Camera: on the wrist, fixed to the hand. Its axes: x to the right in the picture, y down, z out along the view.
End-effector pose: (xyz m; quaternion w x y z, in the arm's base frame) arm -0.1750 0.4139 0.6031 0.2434 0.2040 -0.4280 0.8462
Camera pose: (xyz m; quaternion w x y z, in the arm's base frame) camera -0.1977 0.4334 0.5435 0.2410 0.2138 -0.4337 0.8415
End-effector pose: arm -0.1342 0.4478 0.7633 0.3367 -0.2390 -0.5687 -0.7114
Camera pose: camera -0.0948 0.3943 0.7698 0.3275 -0.2474 -0.5703 -0.7116
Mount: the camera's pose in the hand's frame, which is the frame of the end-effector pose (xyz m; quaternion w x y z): -0.0102 0.0405 -0.0520 0.9999 -0.0040 -0.0117 -0.0022
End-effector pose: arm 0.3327 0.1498 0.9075 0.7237 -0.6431 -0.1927 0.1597
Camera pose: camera 0.3496 0.1046 0.8614 0.7192 -0.6437 -0.2032 0.1649
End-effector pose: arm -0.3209 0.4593 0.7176 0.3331 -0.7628 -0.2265 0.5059
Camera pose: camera -0.2765 0.4105 0.7079 0.3285 -0.7576 -0.2341 0.5131
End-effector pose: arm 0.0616 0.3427 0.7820 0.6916 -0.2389 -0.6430 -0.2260
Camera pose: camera 0.1266 0.3422 0.7672 0.6826 -0.2429 -0.6507 -0.2273
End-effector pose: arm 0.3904 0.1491 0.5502 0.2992 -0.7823 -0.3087 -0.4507
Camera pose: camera 0.3897 0.0826 0.5550 0.2915 -0.7881 -0.3121 -0.4434
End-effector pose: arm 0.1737 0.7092 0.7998 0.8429 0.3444 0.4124 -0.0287
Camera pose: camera 0.1453 0.7690 0.8077 0.8490 0.3398 0.4034 -0.0329
